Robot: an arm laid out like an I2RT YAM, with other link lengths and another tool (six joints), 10 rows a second.
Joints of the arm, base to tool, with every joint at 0 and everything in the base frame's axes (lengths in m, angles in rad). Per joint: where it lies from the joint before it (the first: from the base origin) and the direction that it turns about. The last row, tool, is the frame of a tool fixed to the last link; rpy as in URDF.
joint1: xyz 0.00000 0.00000 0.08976 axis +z
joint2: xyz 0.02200 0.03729 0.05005 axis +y
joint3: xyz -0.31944 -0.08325 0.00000 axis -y
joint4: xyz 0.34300 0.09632 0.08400 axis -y
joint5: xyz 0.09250 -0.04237 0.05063 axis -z
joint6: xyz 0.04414 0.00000 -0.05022 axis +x
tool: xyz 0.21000 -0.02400 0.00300 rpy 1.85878 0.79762 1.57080
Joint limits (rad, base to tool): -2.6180..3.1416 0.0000..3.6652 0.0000..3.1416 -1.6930..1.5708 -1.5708..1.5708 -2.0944..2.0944
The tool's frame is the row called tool.
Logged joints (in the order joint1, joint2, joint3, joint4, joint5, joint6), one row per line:
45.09 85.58 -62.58 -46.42 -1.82 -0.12
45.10 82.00 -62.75 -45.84 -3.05 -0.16
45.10 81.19 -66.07 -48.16 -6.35 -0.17
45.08 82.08 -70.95 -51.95 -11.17 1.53
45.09 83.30 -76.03 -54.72 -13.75 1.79
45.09 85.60 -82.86 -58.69 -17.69 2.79
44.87 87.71 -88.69 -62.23 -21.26 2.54
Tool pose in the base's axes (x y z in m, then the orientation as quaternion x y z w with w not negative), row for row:
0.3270 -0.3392 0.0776 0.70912 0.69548 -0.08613 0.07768
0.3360 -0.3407 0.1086 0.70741 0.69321 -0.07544 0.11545
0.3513 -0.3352 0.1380 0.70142 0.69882 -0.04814 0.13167
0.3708 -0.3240 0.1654 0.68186 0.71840 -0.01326 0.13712
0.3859 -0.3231 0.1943 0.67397 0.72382 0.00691 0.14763
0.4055 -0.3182 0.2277 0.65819 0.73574 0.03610 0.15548
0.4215 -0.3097 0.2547 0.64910 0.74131 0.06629 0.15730
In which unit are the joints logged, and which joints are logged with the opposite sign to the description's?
The joints are logged in degrees. Opposite sign: joint1, joint3, joint6.
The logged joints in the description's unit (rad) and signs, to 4 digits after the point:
-0.7870 1.4937 1.0922 -0.8102 -0.0318 0.0021
-0.7871 1.4312 1.0952 -0.8001 -0.0532 0.0028
-0.7871 1.4170 1.1531 -0.8406 -0.1108 0.0030
-0.7868 1.4326 1.2383 -0.9067 -0.1950 -0.0267
-0.7870 1.4539 1.3270 -0.9550 -0.2400 -0.0312
-0.7870 1.4940 1.4462 -1.0243 -0.3087 -0.0487
-0.7831 1.5308 1.5479 -1.0861 -0.3711 -0.0443

